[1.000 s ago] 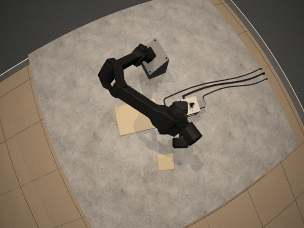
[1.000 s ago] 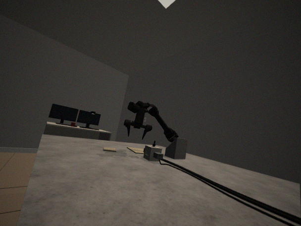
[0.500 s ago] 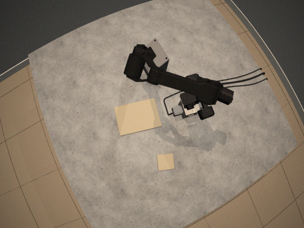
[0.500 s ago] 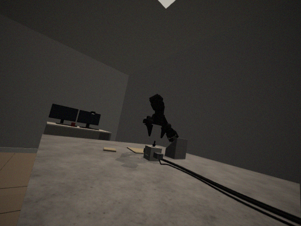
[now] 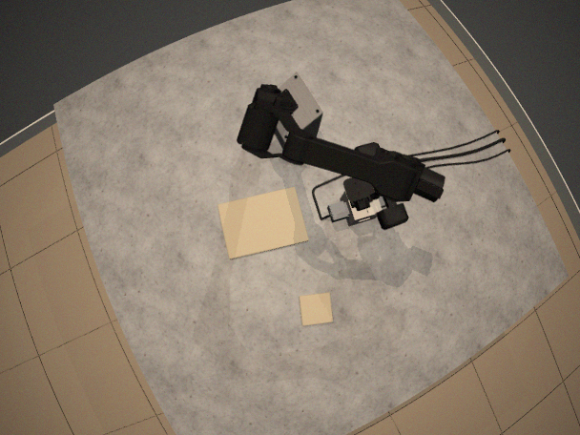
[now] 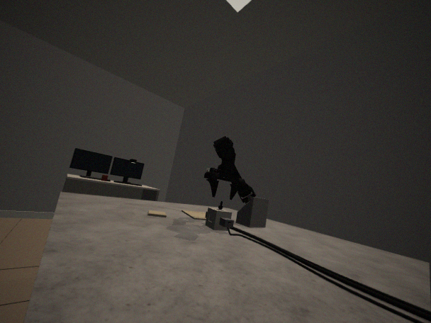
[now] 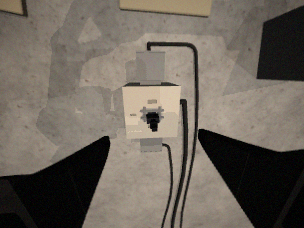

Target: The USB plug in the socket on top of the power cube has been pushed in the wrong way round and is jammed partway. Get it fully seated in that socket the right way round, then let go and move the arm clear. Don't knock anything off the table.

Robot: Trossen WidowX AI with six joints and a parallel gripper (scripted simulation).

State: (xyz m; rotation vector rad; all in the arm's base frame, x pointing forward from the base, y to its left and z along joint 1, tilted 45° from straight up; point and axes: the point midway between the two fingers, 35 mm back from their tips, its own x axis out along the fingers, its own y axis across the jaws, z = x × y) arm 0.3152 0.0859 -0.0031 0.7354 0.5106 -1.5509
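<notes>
The dark USB plug is 3 cm below my gripper tip. Also, from my gripper tip: USB socket: 6 cm below, 1 cm to the right; large tan pad: 24 cm to the right, 12 cm below, 8 cm behind; tan square: 23 cm to the right, 17 cm ahead, 12 cm below.
</notes>
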